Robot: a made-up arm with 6 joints.
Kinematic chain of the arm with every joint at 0, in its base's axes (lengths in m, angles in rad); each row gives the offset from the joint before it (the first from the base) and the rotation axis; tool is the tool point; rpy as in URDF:
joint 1: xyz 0 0 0.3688 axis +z
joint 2: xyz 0 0 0 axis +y
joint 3: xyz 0.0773 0 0.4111 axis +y
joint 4: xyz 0.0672 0 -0.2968 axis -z
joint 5: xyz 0 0 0 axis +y
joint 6: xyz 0.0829 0 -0.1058 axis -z
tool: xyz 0 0 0 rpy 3.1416 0 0
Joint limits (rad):
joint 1: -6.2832..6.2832
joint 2: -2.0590..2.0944
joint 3: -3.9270..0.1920
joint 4: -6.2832..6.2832
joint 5: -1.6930..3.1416
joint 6: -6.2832..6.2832
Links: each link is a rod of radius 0.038 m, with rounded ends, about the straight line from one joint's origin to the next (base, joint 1, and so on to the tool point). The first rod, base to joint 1, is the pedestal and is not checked.
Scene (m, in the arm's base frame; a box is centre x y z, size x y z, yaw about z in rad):
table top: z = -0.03
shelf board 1: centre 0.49 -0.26 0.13 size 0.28 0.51 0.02 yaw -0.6
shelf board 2: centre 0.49 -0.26 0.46 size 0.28 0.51 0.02 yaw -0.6
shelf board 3: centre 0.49 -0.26 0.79 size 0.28 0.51 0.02 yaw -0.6
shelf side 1: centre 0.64 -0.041 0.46 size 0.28 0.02 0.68 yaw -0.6
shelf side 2: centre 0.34 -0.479 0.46 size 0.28 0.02 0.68 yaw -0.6
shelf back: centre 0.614 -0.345 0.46 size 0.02 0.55 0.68 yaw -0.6
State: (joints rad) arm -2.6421 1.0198 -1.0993 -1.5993 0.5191 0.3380
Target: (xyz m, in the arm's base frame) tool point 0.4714 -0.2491 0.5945
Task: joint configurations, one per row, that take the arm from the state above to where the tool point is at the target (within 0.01 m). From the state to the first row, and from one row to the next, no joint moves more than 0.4 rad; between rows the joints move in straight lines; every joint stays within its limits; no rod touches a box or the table.
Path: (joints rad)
1: -2.6672 0.7840 -0.7765 -1.9606 0.1233 0.3428
2: -2.6922 0.5482 -0.4536 -2.3218 -0.2726 0.3475
3: -2.7173 0.3124 -0.1308 -2.6831 -0.6684 0.3523
4: -2.7424 0.0766 0.1920 -3.0443 -1.0642 0.3570
5: -2.4021 0.0419 0.0060 -2.7698 -0.9386 0.3422
6: -2.0619 0.0071 -0.1801 -2.4953 -0.8129 0.3274
7: -1.7217 -0.0276 -0.3661 -2.2209 -0.6873 0.3126
8: -1.3815 -0.0623 -0.5522 -1.9464 -0.5616 0.2978
9: -1.0412 -0.0971 -0.7382 -1.6719 -0.4360 0.2830
10: -0.7010 -0.1318 -0.9243 -1.3974 -0.3103 0.2682
11: -0.6432 0.1897 -1.1875 -1.5973 -0.0049 0.3380

